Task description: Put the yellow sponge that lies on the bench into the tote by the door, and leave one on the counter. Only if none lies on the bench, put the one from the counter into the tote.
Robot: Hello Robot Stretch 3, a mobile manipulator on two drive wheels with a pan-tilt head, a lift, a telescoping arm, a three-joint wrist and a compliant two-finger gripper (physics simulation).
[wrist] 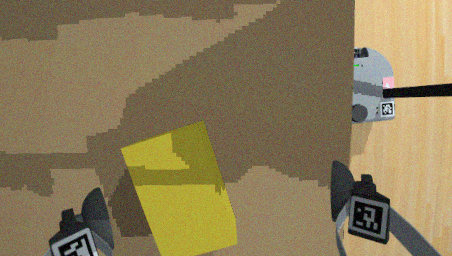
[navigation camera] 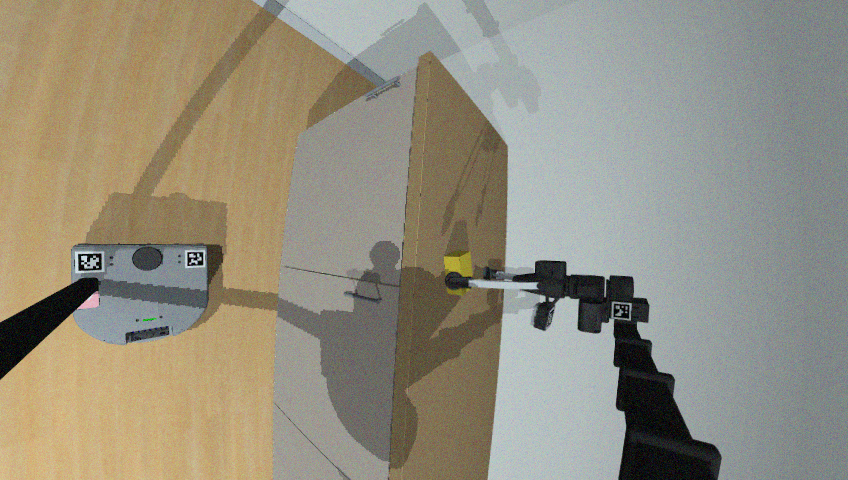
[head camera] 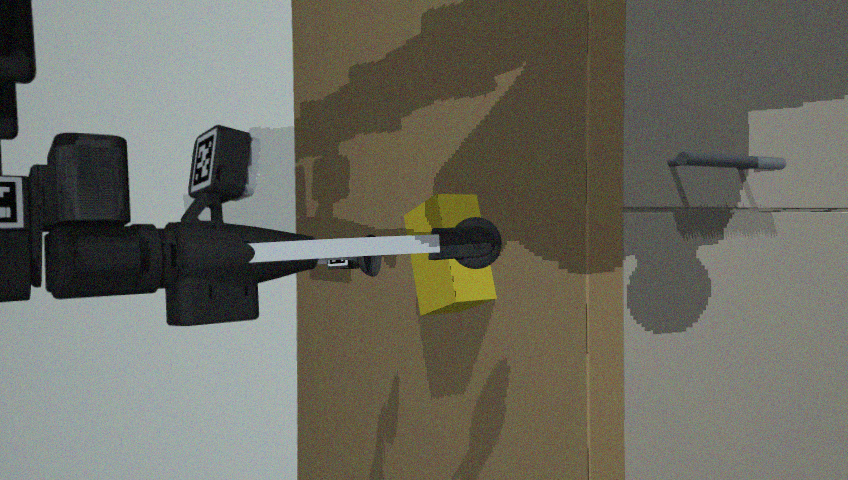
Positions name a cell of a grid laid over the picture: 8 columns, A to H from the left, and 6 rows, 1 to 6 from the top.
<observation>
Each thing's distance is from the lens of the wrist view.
gripper (wrist: D5): 0.18 m
yellow sponge (wrist: D5): 0.19 m
</observation>
